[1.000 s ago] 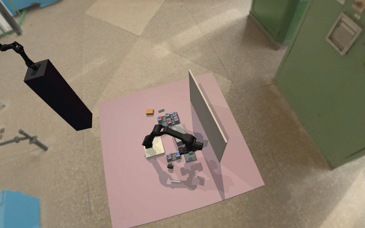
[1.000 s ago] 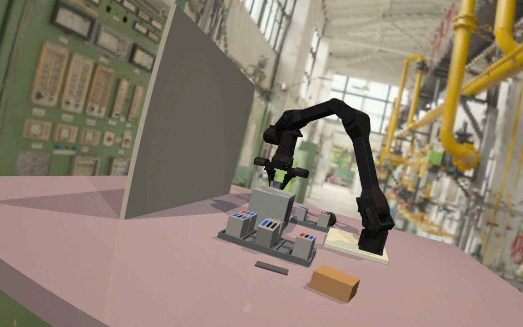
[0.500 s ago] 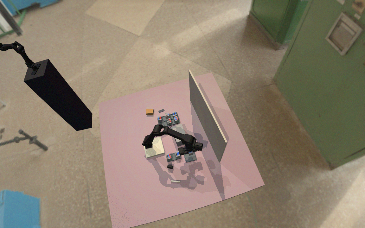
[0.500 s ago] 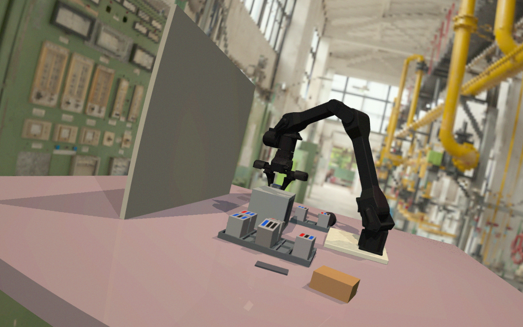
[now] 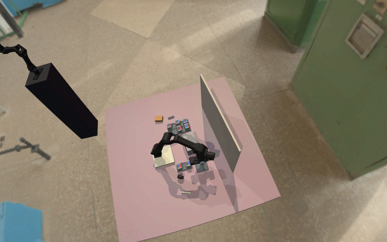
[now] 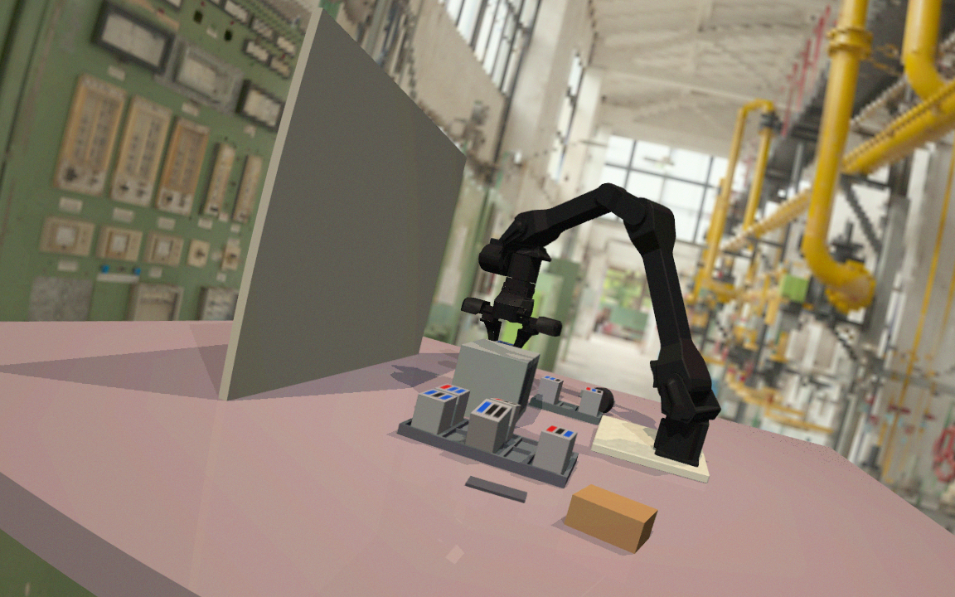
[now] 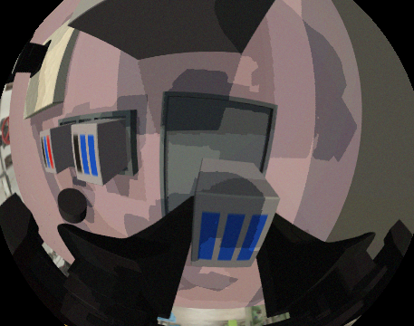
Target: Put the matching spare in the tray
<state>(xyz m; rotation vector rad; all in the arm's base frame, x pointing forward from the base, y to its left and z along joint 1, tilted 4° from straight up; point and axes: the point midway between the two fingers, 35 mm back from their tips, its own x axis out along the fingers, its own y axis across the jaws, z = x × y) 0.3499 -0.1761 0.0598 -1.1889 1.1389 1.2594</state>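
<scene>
Right now the dark square tray is 5 cm below my gripper tip, 1 cm to the left of it and 1 cm behind it. Round my gripper tip: mounted unit: 20 cm to the left, 6 cm behind; grey wall panel: 22 cm to the left, 18 cm ahead, 17 cm above; rack: 15 cm behind, 5 cm below, 2 cm to the left.
</scene>
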